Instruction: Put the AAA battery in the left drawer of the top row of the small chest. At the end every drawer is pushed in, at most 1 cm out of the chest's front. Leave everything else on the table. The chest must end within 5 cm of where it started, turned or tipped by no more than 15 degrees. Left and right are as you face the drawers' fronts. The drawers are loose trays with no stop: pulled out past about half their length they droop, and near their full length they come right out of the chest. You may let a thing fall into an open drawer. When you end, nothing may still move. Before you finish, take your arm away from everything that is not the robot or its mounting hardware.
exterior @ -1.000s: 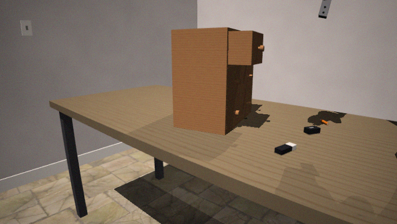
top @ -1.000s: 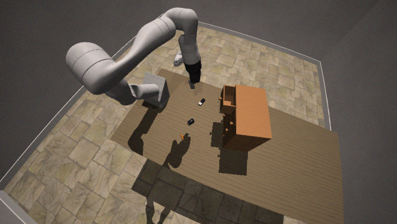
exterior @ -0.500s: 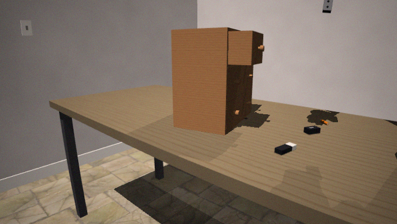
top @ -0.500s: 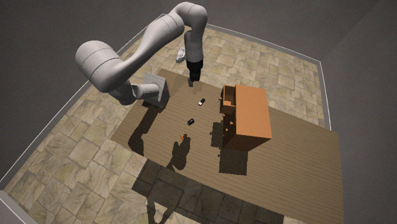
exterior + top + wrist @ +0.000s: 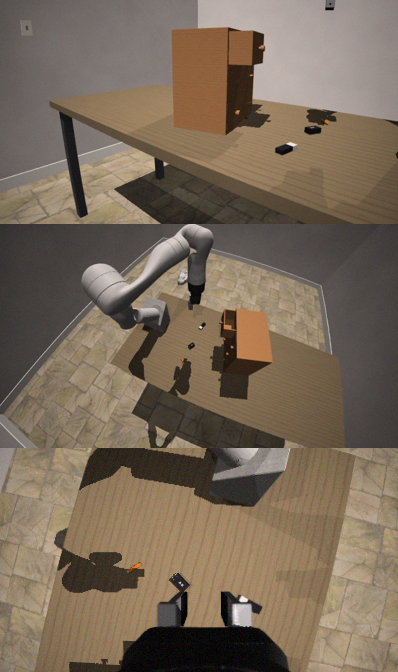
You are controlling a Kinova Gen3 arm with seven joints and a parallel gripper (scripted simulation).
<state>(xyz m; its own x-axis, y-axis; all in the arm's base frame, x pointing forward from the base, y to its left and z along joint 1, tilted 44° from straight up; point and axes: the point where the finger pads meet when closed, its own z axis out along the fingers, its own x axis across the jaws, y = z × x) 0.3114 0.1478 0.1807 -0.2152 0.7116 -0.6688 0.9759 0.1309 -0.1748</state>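
The AAA battery lies 10 mm ahead of my hand, 200 mm to the right of it and 390 mm below it. From my hand the other things lie so: black-and-white block: 40 mm ahead, 130 mm to the left, 380 mm below; small dark block: 20 mm ahead, 70 mm to the right, 380 mm below.
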